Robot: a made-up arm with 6 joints. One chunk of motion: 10 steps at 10 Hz.
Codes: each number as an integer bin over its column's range. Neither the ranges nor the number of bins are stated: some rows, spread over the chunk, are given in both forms.
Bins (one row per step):
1: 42 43 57 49 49 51
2: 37 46 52 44 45 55
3: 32 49 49 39 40 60
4: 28 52 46 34 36 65
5: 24 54 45 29 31 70
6: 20 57 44 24 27 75
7: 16 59 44 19 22 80
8: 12 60 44 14 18 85
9: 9 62 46 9 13 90
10: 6 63 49 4 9 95
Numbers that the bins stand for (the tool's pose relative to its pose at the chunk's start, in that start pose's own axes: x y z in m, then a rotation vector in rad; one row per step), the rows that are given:
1: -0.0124 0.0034 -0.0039 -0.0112 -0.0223 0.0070
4: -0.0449 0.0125 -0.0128 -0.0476 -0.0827 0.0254
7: -0.0728 0.0196 -0.0144 -0.0839 -0.1478 0.0451
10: -0.0961 0.0236 -0.0104 -0.1203 -0.2082 0.0647
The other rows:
2: -0.0240 0.0065 -0.0080 -0.0233 -0.0409 0.0122
3: -0.0357 0.0095 -0.0104 -0.0355 -0.0641 0.0188
5: -0.0542 0.0145 -0.0136 -0.0597 -0.1060 0.0319
6: -0.0635 0.0176 -0.0144 -0.0718 -0.1245 0.0385
8: -0.0821 0.0206 -0.0144 -0.0961 -0.1664 0.0516
9: -0.0891 0.0226 -0.0128 -0.1082 -0.1896 0.0582

